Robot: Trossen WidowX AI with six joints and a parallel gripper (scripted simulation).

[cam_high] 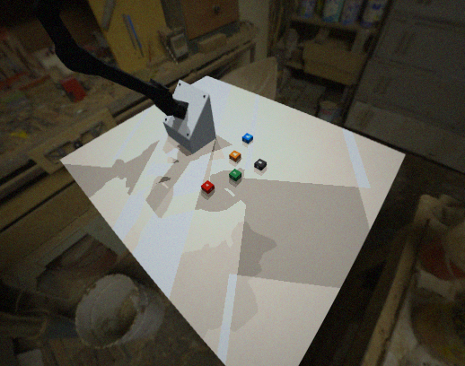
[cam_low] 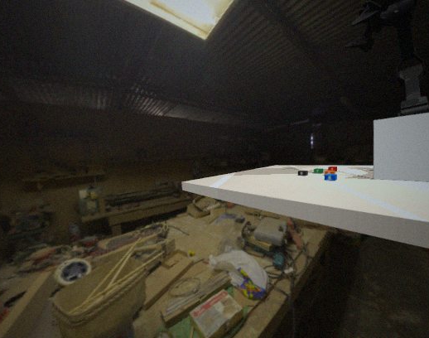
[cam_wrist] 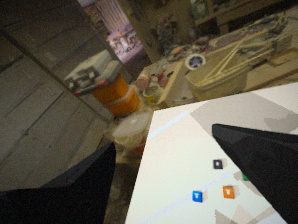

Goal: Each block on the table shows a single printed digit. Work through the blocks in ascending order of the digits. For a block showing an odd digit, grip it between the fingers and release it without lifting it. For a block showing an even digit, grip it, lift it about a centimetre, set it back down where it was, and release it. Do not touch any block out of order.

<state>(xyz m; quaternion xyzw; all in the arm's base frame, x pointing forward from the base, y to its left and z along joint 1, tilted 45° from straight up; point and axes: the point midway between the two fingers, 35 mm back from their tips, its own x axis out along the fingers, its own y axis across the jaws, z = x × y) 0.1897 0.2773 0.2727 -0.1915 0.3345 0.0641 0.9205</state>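
My gripper tip is now 180 mm short of the black block and 520 mm above it. The rest, counted from my gripper tip: orange block: 80 mm ahead, 10 mm to the right, 520 mm below; green block: 140 mm ahead, 90 mm to the right, 520 mm below; blue block: 60 mm ahead, 100 mm to the left, 520 mm below.
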